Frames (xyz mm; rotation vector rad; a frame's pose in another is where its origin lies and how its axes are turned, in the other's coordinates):
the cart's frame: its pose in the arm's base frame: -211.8 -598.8 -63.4 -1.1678 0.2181 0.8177
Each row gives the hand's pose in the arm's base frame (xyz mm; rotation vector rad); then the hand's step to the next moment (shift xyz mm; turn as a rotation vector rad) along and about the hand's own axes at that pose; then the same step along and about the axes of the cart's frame.
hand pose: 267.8 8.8 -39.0 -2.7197 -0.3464 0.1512
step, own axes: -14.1 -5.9 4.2 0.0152 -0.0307 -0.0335
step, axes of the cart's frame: -9.0 11.4 6.3 -0.0053 -0.0365 0.0306
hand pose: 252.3 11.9 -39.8 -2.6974 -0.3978 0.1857
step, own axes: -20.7 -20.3 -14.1 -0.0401 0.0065 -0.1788
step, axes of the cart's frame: -25.0 -0.8 20.3 -0.1302 -0.1289 -0.0070
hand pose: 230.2 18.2 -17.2 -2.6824 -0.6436 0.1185
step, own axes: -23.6 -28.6 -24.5 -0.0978 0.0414 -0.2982
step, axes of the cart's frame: -36.6 -4.3 24.8 -0.2388 -0.2023 -0.0472
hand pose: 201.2 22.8 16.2 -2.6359 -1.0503 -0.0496
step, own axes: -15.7 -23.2 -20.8 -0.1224 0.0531 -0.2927
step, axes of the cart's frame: -31.2 -0.3 15.6 -0.2501 -0.1900 -0.0695
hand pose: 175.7 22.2 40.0 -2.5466 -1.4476 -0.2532
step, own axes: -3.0 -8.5 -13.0 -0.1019 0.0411 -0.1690
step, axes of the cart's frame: -14.3 -3.0 6.1 -0.1586 -0.1035 -0.0692
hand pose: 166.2 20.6 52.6 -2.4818 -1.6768 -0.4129
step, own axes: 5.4 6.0 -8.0 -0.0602 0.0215 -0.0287
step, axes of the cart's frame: -0.7 -11.0 2.8 -0.0416 -0.0145 -0.0545
